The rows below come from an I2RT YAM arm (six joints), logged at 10 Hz.
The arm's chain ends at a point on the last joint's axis. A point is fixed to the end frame.
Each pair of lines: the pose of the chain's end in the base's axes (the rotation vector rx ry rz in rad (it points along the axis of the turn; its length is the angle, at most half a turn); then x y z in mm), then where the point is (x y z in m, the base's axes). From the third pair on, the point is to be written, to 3 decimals.
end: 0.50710 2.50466 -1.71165 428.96 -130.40 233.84
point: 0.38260 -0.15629 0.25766
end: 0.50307 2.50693 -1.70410 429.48 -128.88 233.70
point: 0.38319 -0.15506 0.25733
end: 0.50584 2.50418 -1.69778 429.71 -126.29 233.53
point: 0.383 -0.153 0.257
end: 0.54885 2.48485 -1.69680 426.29 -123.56 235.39
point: 0.379 -0.149 0.258
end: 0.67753 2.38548 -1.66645 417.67 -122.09 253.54
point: 0.367 -0.145 0.271
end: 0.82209 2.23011 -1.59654 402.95 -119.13 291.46
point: 0.349 -0.139 0.301
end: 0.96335 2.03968 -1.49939 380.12 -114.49 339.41
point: 0.325 -0.133 0.339
